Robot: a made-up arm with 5 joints.
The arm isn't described. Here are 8 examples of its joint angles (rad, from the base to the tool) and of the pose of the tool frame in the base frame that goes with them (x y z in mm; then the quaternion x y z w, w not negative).
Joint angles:
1: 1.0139 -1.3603 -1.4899 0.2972 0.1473
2: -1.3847 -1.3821 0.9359 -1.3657 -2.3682
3: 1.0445 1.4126 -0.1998 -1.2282 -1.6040
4: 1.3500 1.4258 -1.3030 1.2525 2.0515
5: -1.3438 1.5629 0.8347 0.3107 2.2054
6: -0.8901 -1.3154 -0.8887 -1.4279 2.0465
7: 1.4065 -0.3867 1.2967 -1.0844 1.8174
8: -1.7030 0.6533 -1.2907 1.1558 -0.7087
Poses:
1: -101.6 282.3 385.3 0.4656 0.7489 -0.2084 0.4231
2: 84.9 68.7 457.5 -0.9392 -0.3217 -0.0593 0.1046
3: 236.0 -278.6 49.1 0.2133 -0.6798 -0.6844 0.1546
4: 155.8 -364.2 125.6 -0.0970 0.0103 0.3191 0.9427
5: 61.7 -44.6 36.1 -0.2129 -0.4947 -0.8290 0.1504
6: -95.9 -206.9 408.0 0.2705 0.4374 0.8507 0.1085
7: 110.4 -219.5 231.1 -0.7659 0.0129 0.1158 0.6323
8: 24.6 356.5 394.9 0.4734 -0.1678 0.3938 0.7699
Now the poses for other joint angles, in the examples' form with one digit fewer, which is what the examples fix.
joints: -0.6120 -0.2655 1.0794 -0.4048 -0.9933
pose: 274 142 198 0.404 -0.372 -0.178 0.817
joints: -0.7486 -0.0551 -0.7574 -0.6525 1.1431
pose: 217 135 588 -0.172 -0.984 0.042 0.032
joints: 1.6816 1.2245 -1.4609 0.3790 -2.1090
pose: 26 -430 288 -0.154 0.636 0.710 0.258
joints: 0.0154 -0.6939 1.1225 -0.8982 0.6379
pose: 304 -3 316 -0.254 -0.814 0.148 0.502
